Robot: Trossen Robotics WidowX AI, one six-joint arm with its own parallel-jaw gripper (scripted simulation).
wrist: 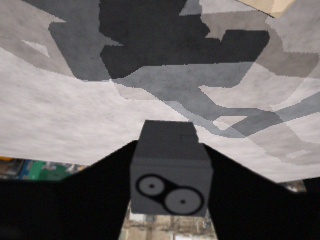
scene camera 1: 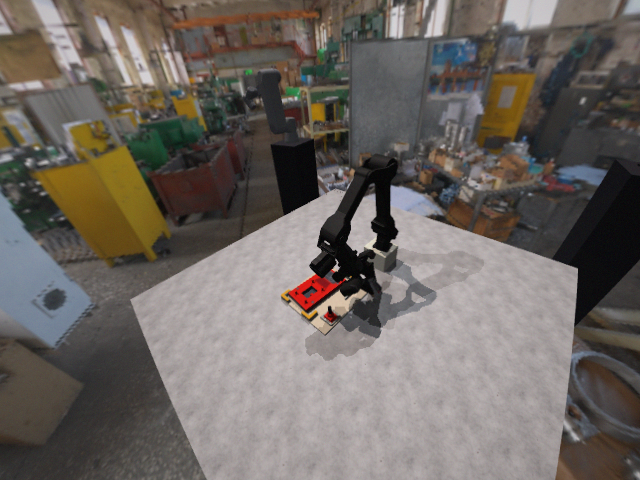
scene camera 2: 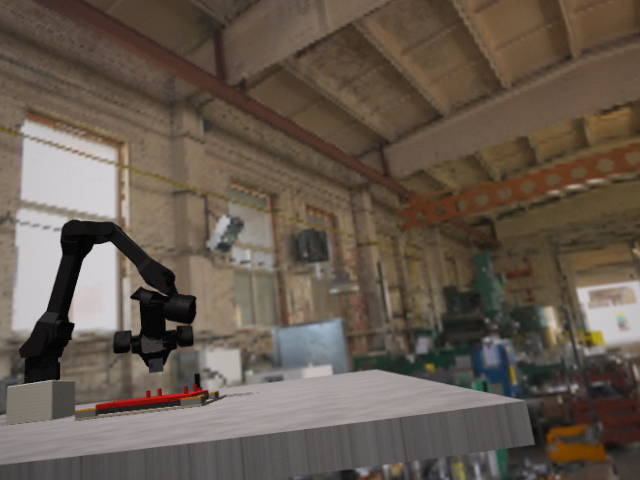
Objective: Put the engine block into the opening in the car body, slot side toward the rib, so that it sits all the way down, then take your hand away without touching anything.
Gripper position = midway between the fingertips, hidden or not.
The gripper (scene camera 2: pixel 156 364) carries a grey engine block (wrist: pixel 170 173). Also in view: a red car body (scene camera 2: pixel 161 401) and a beige base plate (scene camera 1: pixel 341 305).
The gripper shows as well in the wrist view (wrist: pixel 167 148) and in scene camera 1 (scene camera 1: pixel 374 289). The beige base plate also shows in scene camera 2 (scene camera 2: pixel 85 414). The wrist view does not show the red car body: it is out of frame.
